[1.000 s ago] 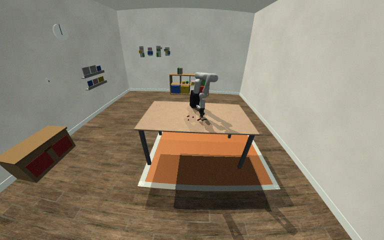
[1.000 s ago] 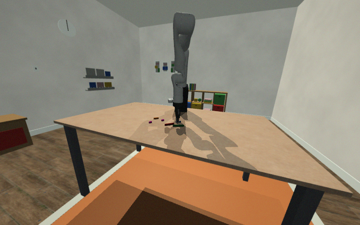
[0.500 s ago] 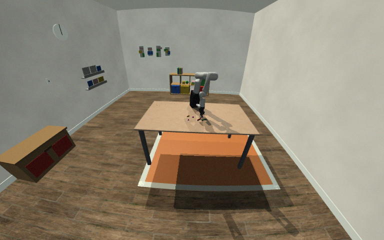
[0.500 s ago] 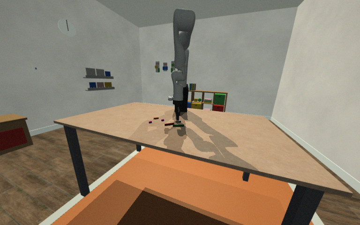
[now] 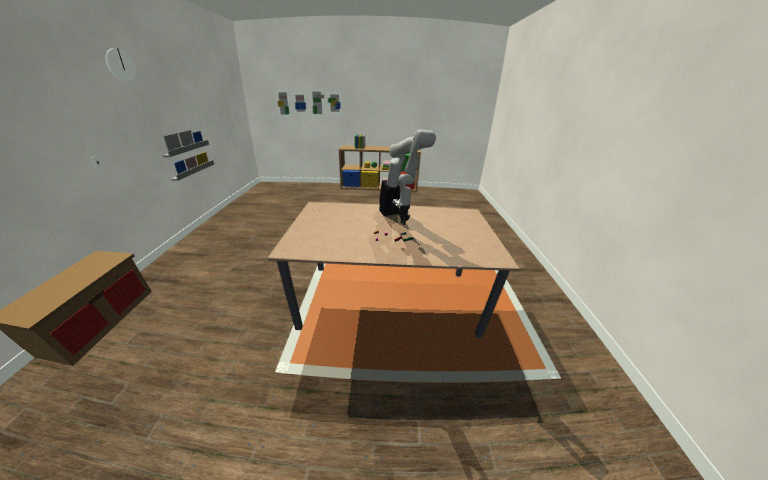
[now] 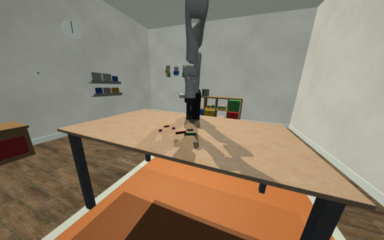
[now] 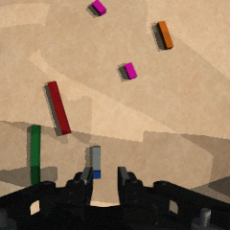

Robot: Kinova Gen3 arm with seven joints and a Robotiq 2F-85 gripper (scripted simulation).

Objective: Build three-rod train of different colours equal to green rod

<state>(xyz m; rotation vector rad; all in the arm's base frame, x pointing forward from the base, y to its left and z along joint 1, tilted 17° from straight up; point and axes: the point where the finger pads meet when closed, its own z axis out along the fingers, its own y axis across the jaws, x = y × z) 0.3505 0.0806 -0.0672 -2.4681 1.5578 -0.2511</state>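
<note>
The orange rod is 19 cm to the right of my hand and 9 cm below it. The rest, counted from my hand: grey rod (1 cm ahead, 9 cm below); red rod (8 cm ahead, 3 cm to the right, 9 cm below); blue rod (2 cm to the left, 9 cm below).
</note>
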